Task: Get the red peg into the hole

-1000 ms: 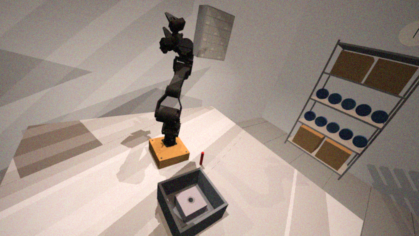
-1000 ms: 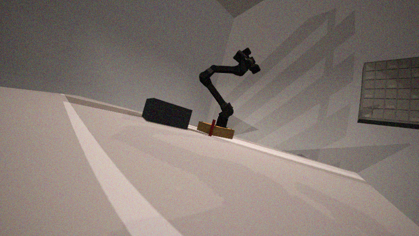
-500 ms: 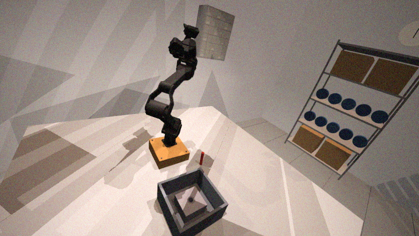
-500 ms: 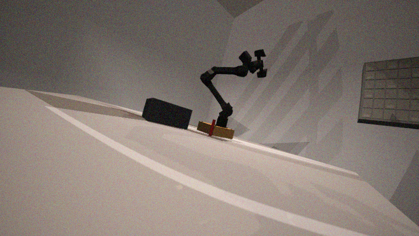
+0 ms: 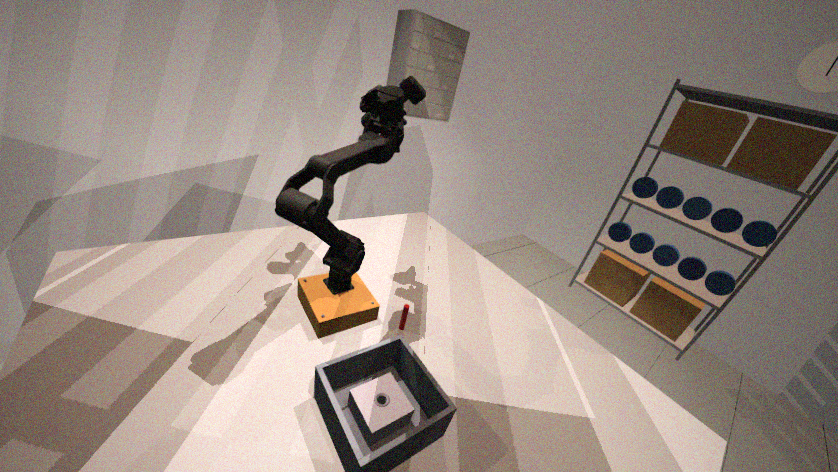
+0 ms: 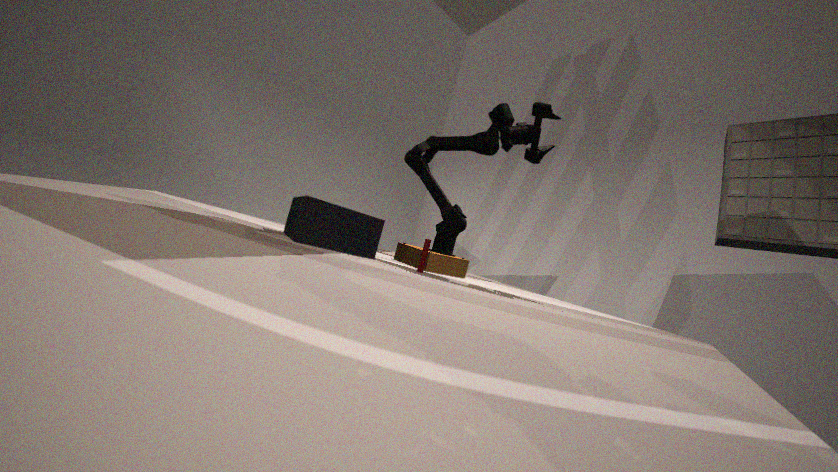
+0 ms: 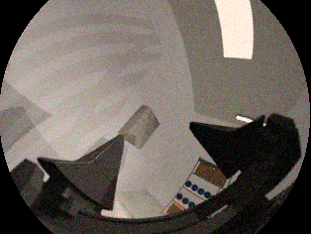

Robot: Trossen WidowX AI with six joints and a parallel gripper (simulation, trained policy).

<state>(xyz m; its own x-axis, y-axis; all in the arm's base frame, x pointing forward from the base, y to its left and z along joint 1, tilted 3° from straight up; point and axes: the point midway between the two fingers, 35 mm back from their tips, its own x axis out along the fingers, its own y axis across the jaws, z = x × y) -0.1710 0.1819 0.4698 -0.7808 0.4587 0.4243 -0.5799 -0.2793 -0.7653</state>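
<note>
The red peg lies 350 mm ahead of my gripper tip, 110 mm to the right of it and 510 mm below it. From my gripper tip the other things lie so: dark grey box (510 mm ahead, 300 mm to the right, 520 mm below); plate (510 mm ahead, 300 mm to the right, 500 mm below).
</note>
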